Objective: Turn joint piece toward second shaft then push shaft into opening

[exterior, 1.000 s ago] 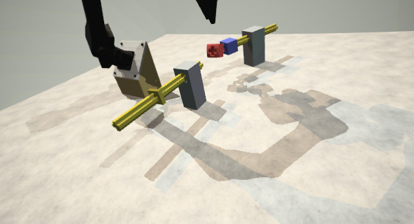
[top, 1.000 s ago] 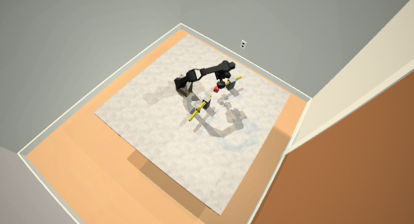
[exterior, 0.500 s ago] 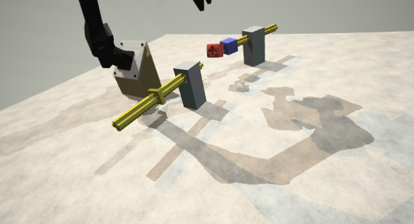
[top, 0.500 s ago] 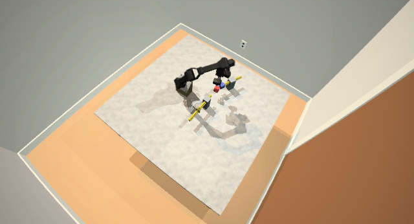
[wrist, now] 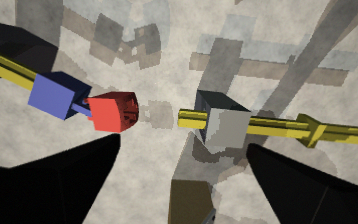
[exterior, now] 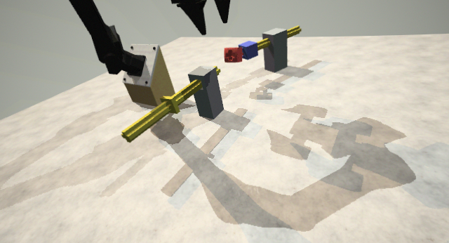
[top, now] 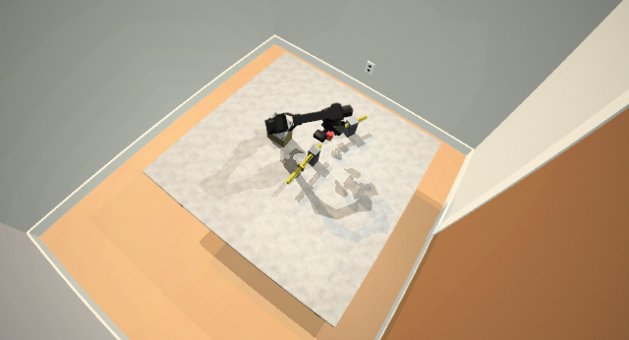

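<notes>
Now: the red joint piece 10 cm below my gripper tip, 8 cm to the left of it and 1 cm behind it.
</notes>
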